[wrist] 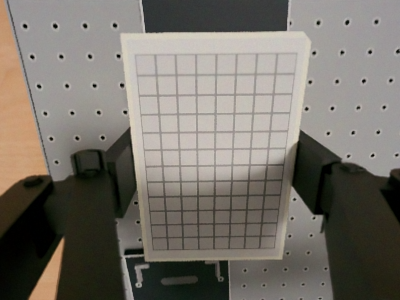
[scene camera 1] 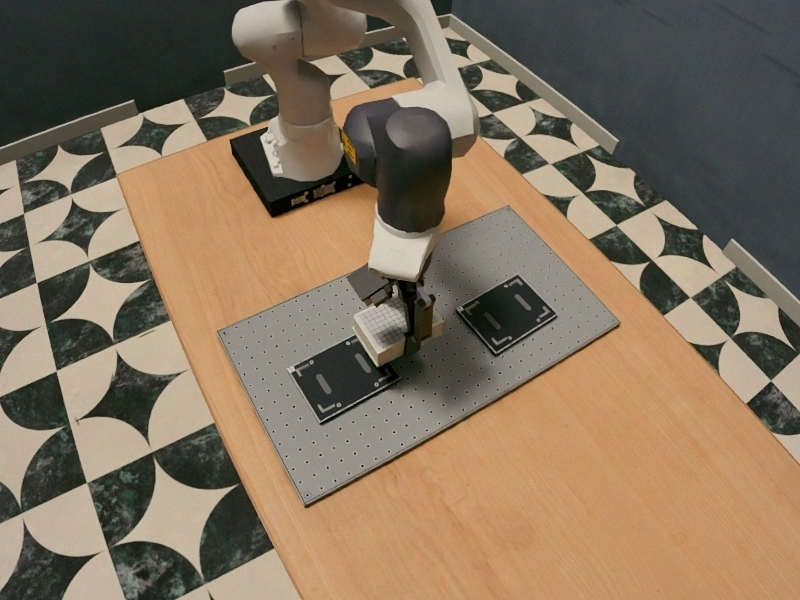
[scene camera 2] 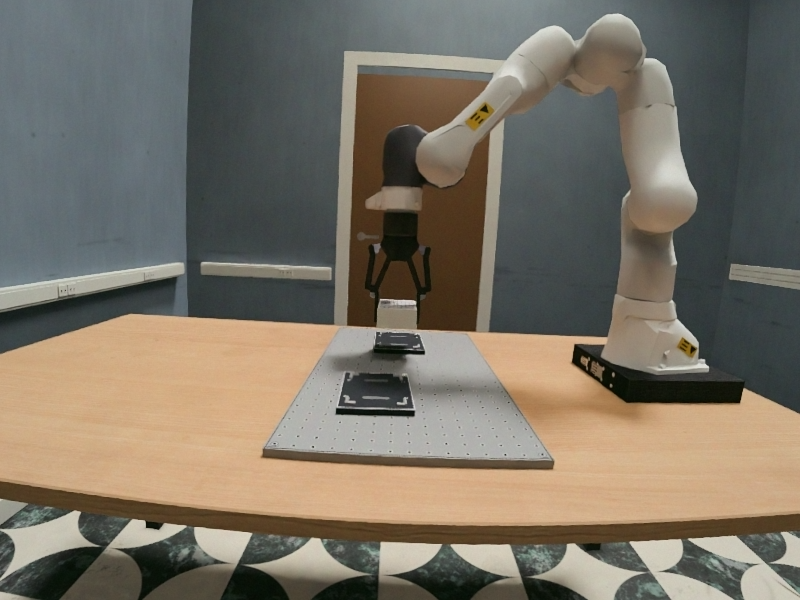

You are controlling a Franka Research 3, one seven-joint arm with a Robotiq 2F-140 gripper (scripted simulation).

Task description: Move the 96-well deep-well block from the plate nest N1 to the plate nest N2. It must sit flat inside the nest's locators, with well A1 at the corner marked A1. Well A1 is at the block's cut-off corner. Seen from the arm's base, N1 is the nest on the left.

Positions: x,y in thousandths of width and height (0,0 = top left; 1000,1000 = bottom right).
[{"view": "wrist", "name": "my gripper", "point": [526,472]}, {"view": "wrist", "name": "96-well deep-well block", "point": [539,392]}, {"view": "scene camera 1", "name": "my gripper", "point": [496,552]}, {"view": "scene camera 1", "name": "96-well deep-well block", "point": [476,551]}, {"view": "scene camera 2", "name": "my gripper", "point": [496,536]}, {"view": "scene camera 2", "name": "96-well deep-well block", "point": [489,524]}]
